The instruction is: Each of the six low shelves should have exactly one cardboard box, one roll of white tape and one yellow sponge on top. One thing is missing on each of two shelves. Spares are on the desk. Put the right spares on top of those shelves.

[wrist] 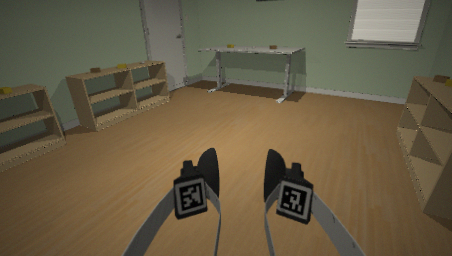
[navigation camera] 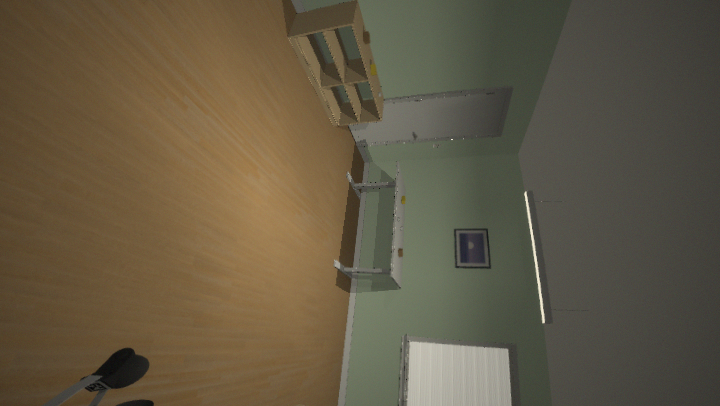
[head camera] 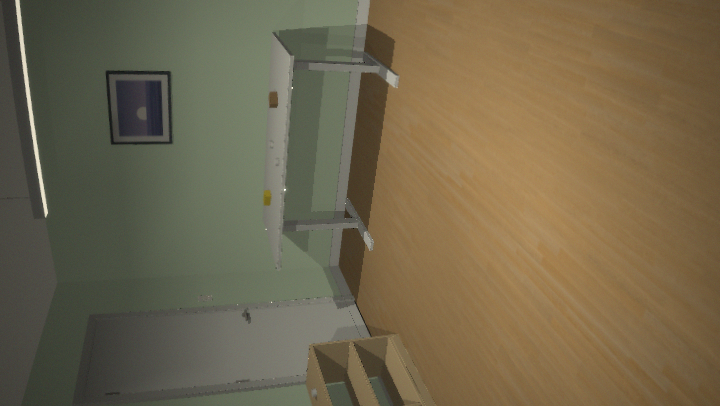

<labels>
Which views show my gripper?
The wrist view and the navigation camera view only.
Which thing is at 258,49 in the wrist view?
A white desk.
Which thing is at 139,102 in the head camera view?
A framed picture.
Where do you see my gripper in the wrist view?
240,166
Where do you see a door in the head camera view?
245,347
</labels>
